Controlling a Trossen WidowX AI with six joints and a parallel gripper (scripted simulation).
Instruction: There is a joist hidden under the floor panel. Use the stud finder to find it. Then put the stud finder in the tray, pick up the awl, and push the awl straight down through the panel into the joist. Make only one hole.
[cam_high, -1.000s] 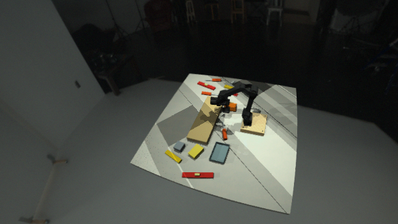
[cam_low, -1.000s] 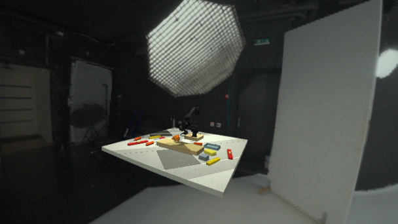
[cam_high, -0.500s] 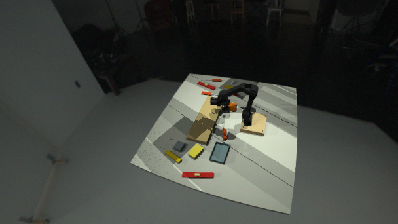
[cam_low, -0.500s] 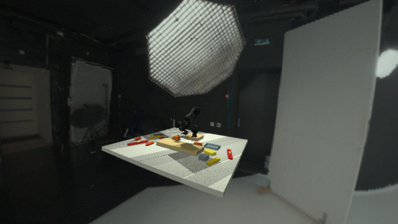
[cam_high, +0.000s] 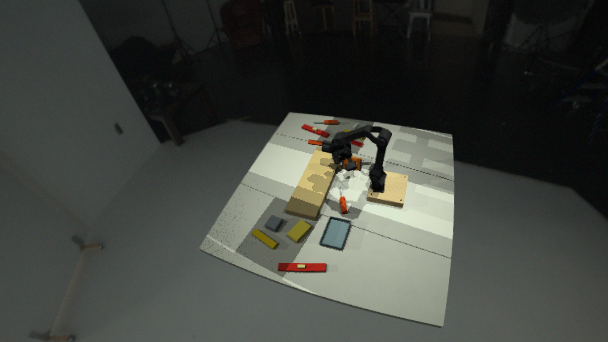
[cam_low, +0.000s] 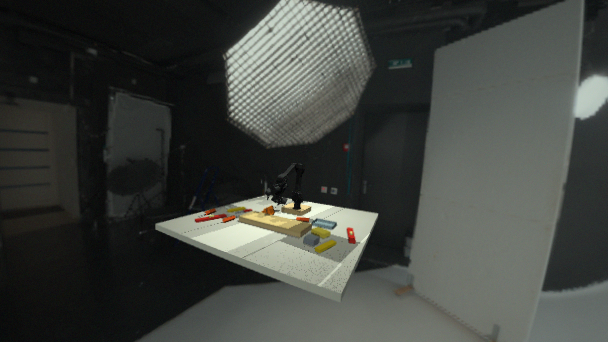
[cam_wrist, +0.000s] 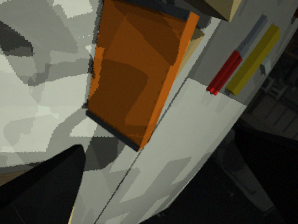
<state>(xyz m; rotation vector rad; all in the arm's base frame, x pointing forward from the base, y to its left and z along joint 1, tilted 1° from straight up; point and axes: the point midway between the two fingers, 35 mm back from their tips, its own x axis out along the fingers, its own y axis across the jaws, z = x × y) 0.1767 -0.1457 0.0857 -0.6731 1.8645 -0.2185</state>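
The stud finder is 80 mm below my gripper tip, 50 mm to the right of it and 10 mm behind it. Also, from my gripper tip: blue-grey tray: 460 mm to the left, 90 mm below, 30 mm ahead; yellow block: 480 mm to the left, 210 mm ahead, 90 mm below; awl: 100 mm below, 90 mm to the right, 10 mm behind.
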